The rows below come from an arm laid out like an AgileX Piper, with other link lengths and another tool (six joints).
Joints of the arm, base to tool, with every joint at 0 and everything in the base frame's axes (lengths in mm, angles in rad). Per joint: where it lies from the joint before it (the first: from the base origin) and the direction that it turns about. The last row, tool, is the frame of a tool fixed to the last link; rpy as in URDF.
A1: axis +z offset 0 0 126.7
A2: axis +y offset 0 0 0
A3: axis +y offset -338.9 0 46.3
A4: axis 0.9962 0 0.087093 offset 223.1 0 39.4
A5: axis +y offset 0 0 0
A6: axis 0.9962 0 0.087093 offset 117.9 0 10.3
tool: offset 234.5 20 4.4 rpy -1.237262 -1.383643 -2.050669
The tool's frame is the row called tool.
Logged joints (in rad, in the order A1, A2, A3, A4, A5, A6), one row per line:
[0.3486, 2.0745, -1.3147, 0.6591, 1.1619, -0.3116]
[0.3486, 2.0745, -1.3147, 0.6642, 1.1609, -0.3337]
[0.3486, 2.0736, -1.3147, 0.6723, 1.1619, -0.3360]
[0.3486, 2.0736, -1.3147, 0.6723, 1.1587, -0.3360]
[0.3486, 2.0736, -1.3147, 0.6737, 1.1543, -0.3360]
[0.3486, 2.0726, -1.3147, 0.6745, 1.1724, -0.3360]
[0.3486, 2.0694, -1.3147, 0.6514, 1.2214, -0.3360]
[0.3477, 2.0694, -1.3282, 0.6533, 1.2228, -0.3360]
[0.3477, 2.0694, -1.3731, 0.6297, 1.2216, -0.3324]
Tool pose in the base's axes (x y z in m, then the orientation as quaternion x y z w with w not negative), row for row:
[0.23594, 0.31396, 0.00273, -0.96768, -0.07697, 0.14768, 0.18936]
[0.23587, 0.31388, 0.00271, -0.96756, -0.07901, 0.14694, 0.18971]
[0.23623, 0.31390, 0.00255, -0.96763, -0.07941, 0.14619, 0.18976]
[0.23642, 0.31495, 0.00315, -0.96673, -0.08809, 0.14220, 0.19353]
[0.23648, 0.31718, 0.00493, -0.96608, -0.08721, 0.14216, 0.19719]
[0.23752, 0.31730, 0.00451, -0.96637, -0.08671, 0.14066, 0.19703]
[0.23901, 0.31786, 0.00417, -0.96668, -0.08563, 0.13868, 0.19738]
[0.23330, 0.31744, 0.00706, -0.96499, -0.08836, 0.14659, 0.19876]
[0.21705, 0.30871, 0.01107, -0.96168, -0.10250, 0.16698, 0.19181]
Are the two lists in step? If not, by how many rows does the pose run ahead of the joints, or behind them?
The pose runs 2 rows behind the joints: the pose in row i belongs to the joints in row i - 2.
